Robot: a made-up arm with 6 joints. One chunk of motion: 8 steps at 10 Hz.
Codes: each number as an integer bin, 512 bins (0 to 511) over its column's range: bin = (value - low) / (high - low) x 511, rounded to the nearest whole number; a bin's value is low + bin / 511 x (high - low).
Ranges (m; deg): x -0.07..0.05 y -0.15..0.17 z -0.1..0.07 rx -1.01..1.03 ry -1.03..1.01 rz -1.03..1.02
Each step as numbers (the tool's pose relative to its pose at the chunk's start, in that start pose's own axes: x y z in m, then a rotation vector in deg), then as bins.
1 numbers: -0.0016 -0.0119 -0.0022 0.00 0.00 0.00
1 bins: 291 221 294 253 258 257
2 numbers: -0.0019 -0.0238 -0.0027 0.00 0.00 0.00
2 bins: 290 202 292 253 258 257
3 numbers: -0.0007 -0.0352 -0.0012 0.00 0.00 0.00
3 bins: 295 183 297 253 258 257
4 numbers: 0.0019 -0.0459 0.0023 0.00 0.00 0.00
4 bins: 306 166 308 253 258 257
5 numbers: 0.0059 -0.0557 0.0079 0.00 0.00 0.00
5 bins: 323 151 324 253 258 257
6 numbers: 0.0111 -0.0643 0.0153 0.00 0.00 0.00
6 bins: 345 137 347 253 258 257
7 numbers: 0.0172 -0.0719 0.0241 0.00 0.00 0.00
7 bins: 371 125 373 253 258 257
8 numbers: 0.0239 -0.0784 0.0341 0.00 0.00 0.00
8 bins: 400 114 403 253 258 257
